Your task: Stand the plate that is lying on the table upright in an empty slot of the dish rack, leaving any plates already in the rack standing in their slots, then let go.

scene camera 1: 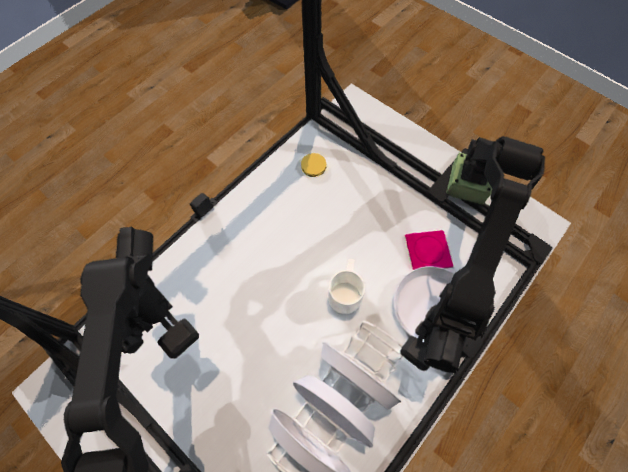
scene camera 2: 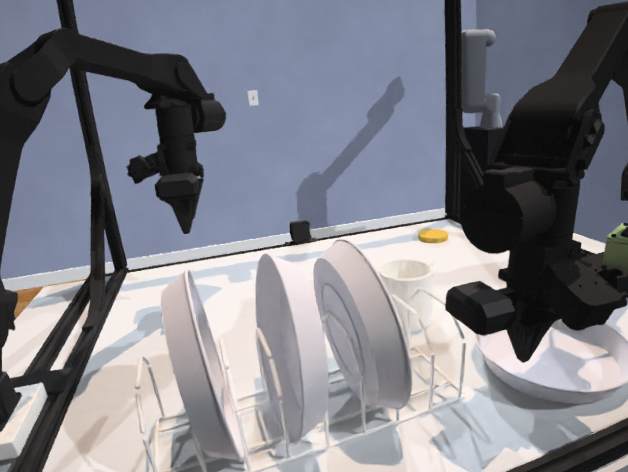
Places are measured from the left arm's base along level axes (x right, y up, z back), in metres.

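Where they show: left gripper, fingertip midpoint: [scene camera 1: 426, 334] [scene camera 2: 522, 360]; right gripper, fingertip midpoint: [scene camera 1: 169, 321] [scene camera 2: 189, 225]; left arm's base, link origin: [scene camera 1: 474, 172].
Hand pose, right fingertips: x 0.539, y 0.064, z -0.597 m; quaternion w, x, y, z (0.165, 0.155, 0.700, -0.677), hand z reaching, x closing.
Note:
Things, the pixels of their centre, and the offset from my right fingertips. "*": a spot on its surface instead.
- pale plate, body centre: [scene camera 2: 550, 350] [scene camera 1: 433, 306] dx -0.519, dy -0.128, dz +0.242 m
- cream mug, body centre: [scene camera 2: 410, 288] [scene camera 1: 346, 286] dx -0.314, dy -0.096, dz +0.213 m
- magenta square, surface spot: [scene camera 1: 428, 249] * dx -0.479, dy -0.135, dz +0.383 m
- yellow disc, body centre: [scene camera 2: 433, 235] [scene camera 1: 313, 164] dx -0.124, dy -0.137, dz +0.536 m
A pale plate [scene camera 1: 416, 305] [scene camera 2: 563, 373] lies flat on the table beside the rack's right end. The wire dish rack [scene camera 1: 364, 324] [scene camera 2: 462, 365] holds three plates standing on edge: one nearest the loose plate [scene camera 1: 359, 376] [scene camera 2: 362, 324], a middle one [scene camera 1: 332, 412] [scene camera 2: 289, 345] and a far left one in scene camera 2 [scene camera 2: 192, 375]. The rack's right end is bare wire. My left gripper [scene camera 1: 420, 355] [scene camera 2: 524, 355] is shut and empty, pointing down near the loose plate's rack-side rim; touching cannot be told. My right gripper [scene camera 1: 177, 339] [scene camera 2: 186, 228] is open, high above the table.
A cream mug [scene camera 1: 346, 294] [scene camera 2: 406, 276] stands behind the rack's right end. A magenta square [scene camera 1: 428, 249] lies next to the loose plate. A yellow disc [scene camera 1: 313, 164] [scene camera 2: 433, 236] lies farther back. A dark frame [scene camera 1: 312, 65] [scene camera 2: 453, 101] surrounds the table.

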